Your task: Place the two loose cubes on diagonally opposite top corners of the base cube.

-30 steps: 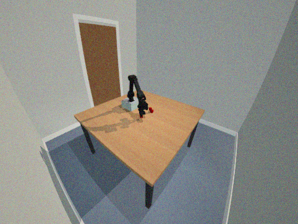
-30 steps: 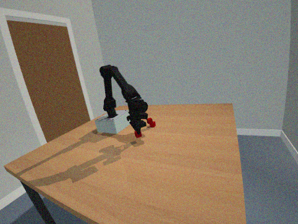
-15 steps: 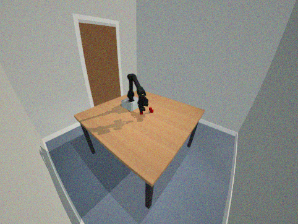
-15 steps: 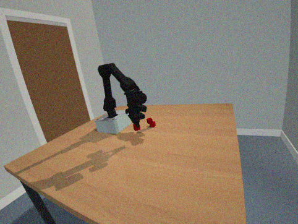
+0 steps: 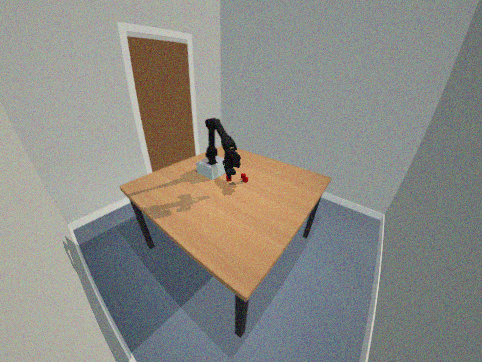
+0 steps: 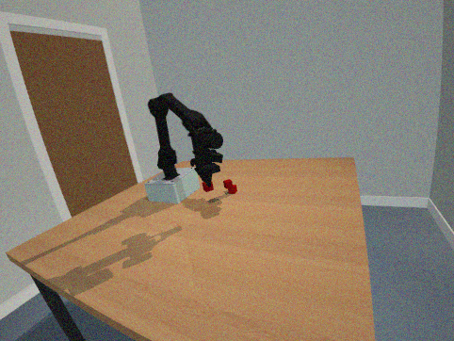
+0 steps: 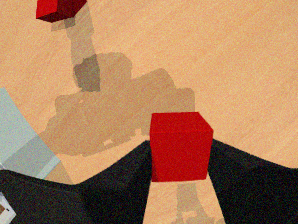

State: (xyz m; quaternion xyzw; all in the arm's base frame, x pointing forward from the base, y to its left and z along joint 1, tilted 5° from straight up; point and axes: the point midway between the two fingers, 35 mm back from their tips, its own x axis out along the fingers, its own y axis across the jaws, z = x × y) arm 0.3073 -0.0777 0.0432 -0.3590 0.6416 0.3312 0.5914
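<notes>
The red cube lies 190 mm to the left of my gripper tip, 70 mm below it and 40 mm behind it.
</notes>
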